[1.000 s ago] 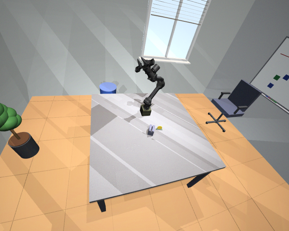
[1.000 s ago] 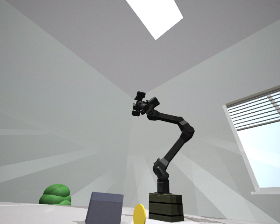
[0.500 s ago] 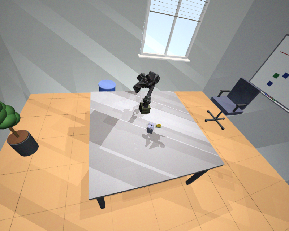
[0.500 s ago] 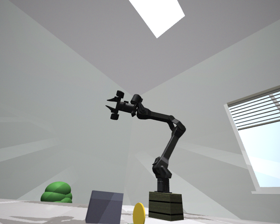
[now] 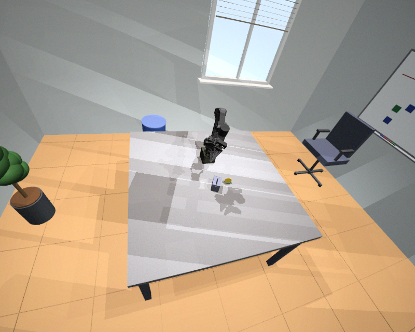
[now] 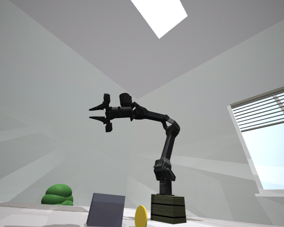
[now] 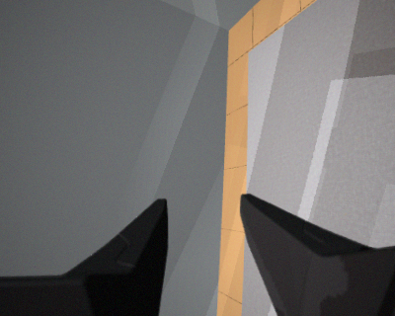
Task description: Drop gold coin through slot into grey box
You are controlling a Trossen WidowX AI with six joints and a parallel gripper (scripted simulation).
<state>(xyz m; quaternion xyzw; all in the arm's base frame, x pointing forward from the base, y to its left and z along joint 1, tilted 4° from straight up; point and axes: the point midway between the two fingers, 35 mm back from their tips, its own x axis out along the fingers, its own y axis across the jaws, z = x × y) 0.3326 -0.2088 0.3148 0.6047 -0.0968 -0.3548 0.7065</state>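
Right now the gold coin is 36 cm below my gripper tip, 27 cm to the left of it and 8 cm behind it.
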